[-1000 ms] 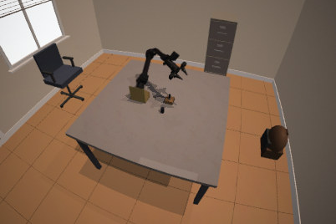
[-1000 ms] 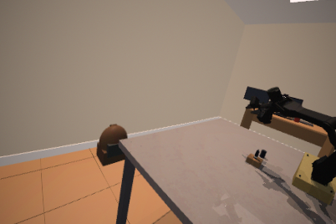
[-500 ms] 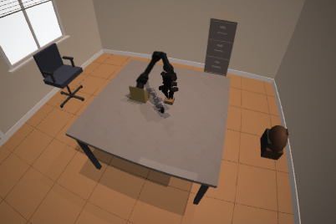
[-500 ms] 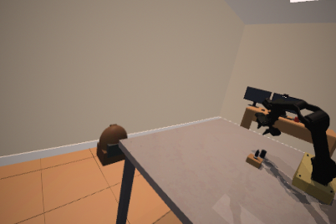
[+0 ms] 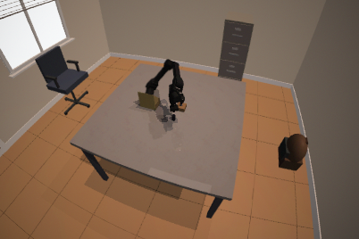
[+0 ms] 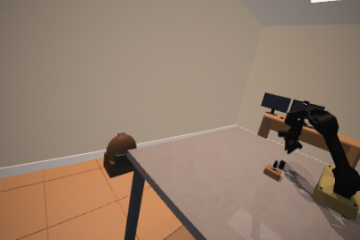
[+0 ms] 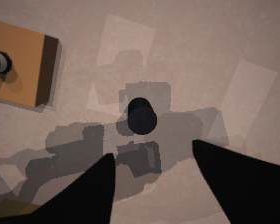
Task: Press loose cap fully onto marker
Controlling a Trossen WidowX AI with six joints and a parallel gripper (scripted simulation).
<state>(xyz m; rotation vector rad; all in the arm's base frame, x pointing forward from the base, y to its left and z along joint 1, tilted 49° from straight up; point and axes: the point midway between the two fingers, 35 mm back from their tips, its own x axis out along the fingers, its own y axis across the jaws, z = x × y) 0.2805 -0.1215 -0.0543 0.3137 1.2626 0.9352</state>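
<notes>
Right now the dark cap is 9 cm below my gripper tip. The rest, counted from my gripper tip: holder block 1 cm ahead, 15 cm to the left, 10 cm below.
</notes>
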